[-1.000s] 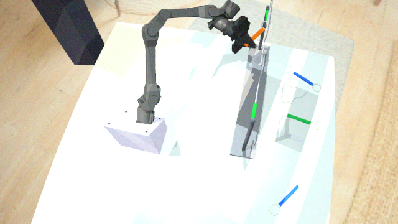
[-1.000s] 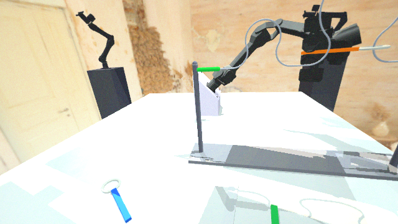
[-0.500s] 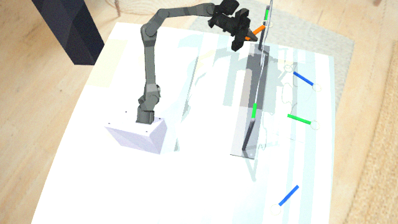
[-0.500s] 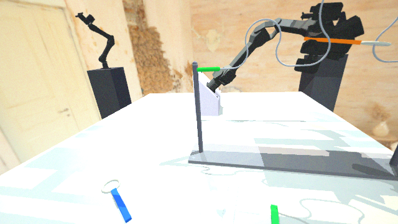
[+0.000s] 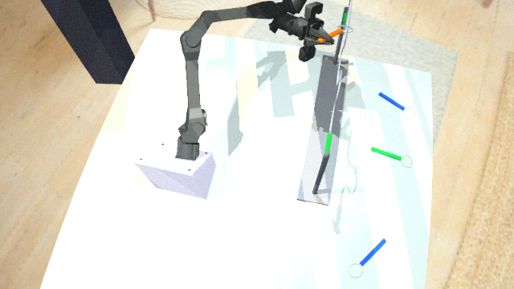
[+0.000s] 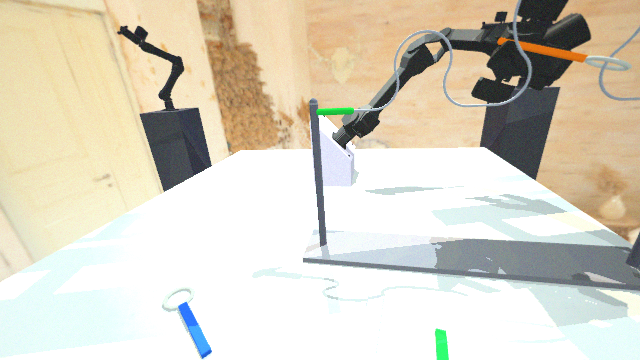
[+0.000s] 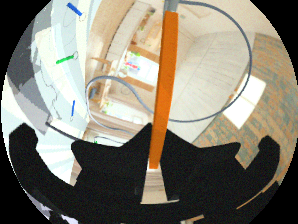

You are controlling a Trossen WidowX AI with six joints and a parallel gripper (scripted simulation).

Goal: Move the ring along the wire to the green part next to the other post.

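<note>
My gripper tip is now 80 mm to the right of the orange-handled ring, 30 mm above it and 20 mm short of it.
</note>
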